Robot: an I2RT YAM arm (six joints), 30 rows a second.
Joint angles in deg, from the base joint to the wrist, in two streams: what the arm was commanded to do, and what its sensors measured. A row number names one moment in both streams.
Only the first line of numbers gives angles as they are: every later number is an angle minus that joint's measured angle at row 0.
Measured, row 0: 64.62, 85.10, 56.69, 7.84, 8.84, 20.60
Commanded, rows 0 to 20: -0.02, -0.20, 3.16, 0.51, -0.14, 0.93; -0.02, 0.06, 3.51, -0.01, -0.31, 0.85; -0.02, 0.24, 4.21, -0.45, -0.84, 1.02; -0.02, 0.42, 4.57, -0.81, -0.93, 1.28; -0.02, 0.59, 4.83, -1.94, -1.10, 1.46; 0.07, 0.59, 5.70, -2.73, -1.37, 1.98; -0.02, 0.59, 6.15, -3.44, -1.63, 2.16; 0.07, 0.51, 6.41, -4.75, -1.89, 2.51; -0.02, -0.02, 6.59, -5.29, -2.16, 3.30; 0.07, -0.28, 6.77, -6.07, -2.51, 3.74; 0.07, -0.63, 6.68, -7.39, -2.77, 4.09; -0.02, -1.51, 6.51, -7.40, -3.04, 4.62; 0.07, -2.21, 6.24, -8.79, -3.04, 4.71; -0.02, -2.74, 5.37, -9.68, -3.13, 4.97; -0.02, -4.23, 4.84, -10.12, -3.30, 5.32; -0.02, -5.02, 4.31, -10.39, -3.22, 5.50; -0.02, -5.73, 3.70, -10.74, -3.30, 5.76; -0.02, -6.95, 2.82, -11.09, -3.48, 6.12; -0.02, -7.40, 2.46, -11.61, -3.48, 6.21; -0.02, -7.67, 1.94, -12.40, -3.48, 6.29; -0.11, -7.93, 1.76, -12.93, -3.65, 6.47
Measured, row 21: 0.00, -4.59, 2.36, -11.39, -3.28, 5.18
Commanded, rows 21 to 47: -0.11, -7.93, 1.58, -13.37, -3.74, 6.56; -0.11, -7.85, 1.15, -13.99, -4.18, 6.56; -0.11, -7.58, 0.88, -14.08, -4.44, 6.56; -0.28, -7.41, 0.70, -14.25, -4.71, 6.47; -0.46, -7.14, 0.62, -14.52, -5.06, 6.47; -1.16, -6.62, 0.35, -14.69, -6.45, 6.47; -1.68, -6.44, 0.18, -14.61, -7.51, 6.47; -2.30, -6.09, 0.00, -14.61, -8.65, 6.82; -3.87, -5.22, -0.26, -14.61, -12.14, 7.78; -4.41, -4.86, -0.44, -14.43, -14.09, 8.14; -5.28, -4.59, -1.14, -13.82, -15.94, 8.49; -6.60, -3.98, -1.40, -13.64, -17.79, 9.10; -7.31, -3.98, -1.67, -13.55, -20.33, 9.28; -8.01, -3.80, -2.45, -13.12, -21.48, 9.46; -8.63, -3.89, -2.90, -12.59, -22.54, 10.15; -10.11, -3.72, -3.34, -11.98, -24.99, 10.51; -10.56, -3.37, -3.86, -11.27, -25.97, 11.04; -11.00, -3.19, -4.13, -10.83, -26.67, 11.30; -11.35, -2.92, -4.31, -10.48, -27.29, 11.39; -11.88, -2.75, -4.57, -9.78, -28.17, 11.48; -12.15, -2.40, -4.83, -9.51, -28.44, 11.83; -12.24, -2.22, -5.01, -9.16, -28.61, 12.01; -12.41, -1.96, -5.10, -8.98, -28.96, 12.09; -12.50, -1.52, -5.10, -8.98, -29.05, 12.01; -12.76, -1.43, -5.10, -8.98, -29.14, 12.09; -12.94, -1.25, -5.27, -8.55, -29.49, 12.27; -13.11, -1.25, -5.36, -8.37, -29.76, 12.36
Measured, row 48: -12.41, -1.31, -4.73, -11.44, -27.21, 11.50
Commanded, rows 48 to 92: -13.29, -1.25, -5.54, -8.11, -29.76, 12.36; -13.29, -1.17, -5.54, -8.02, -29.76, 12.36; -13.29, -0.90, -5.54, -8.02, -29.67, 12.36; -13.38, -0.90, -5.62, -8.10, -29.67, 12.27; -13.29, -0.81, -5.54, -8.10, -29.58, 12.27; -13.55, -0.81, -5.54, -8.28, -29.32, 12.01; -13.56, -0.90, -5.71, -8.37, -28.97, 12.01; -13.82, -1.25, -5.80, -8.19, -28.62, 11.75; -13.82, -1.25, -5.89, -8.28, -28.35, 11.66; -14.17, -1.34, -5.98, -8.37, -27.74, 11.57; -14.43, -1.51, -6.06, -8.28, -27.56, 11.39; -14.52, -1.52, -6.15, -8.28, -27.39, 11.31; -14.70, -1.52, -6.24, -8.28, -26.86, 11.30; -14.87, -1.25, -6.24, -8.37, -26.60, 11.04; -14.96, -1.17, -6.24, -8.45, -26.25, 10.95; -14.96, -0.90, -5.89, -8.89, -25.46, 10.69; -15.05, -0.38, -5.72, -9.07, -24.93, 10.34; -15.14, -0.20, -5.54, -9.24, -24.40, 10.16; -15.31, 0.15, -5.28, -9.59, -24.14, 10.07; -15.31, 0.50, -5.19, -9.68, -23.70, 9.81; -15.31, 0.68, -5.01, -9.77, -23.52, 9.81; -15.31, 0.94, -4.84, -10.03, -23.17, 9.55; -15.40, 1.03, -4.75, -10.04, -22.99, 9.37; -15.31, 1.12, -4.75, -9.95, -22.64, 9.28; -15.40, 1.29, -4.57, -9.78, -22.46, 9.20; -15.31, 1.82, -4.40, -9.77, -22.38, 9.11; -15.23, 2.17, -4.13, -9.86, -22.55, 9.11; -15.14, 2.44, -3.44, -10.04, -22.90, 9.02; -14.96, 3.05, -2.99, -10.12, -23.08, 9.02; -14.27, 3.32, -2.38, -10.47, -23.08, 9.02; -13.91, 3.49, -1.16, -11.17, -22.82, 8.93; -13.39, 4.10, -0.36, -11.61, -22.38, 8.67; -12.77, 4.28, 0.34, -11.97, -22.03, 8.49; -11.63, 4.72, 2.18, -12.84, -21.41, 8.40; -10.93, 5.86, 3.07, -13.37, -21.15, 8.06; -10.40, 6.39, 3.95, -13.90, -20.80, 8.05; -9.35, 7.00, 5.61, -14.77, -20.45, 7.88; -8.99, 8.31, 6.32, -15.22, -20.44, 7.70; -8.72, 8.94, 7.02, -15.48, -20.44, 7.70; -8.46, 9.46, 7.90, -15.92, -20.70, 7.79; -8.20, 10.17, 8.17, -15.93, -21.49, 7.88; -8.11, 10.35, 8.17, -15.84, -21.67, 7.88; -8.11, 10.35, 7.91, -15.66, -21.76, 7.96; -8.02, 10.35, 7.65, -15.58, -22.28, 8.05; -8.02, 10.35, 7.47, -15.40, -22.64, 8.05
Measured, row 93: -8.00, 10.23, 6.23, -14.95, -22.07, 8.50
